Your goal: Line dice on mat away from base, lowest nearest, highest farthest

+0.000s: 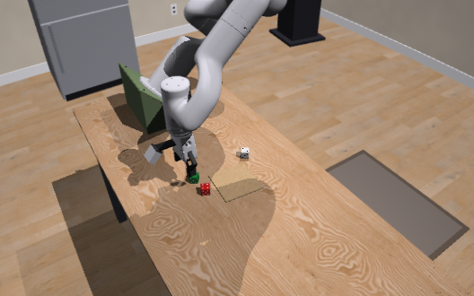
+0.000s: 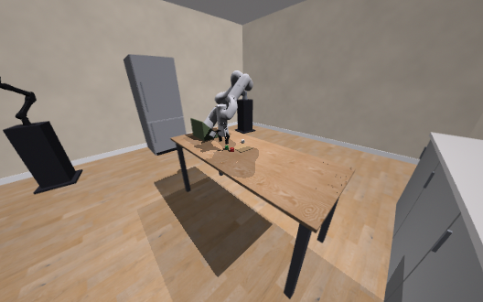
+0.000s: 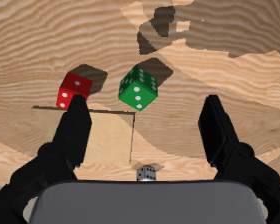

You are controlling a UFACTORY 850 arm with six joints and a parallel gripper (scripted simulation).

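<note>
Right now the green die is 6 cm below my hand and 2 cm to the left of it. From my hand the other things lie so: tan mat 15 cm to the left, 8 cm below, 7 cm ahead; then red die 7 cm ahead, 6 cm below, 4 cm to the left; then white die 24 cm to the left, 6 cm below, 4 cm behind.
</note>
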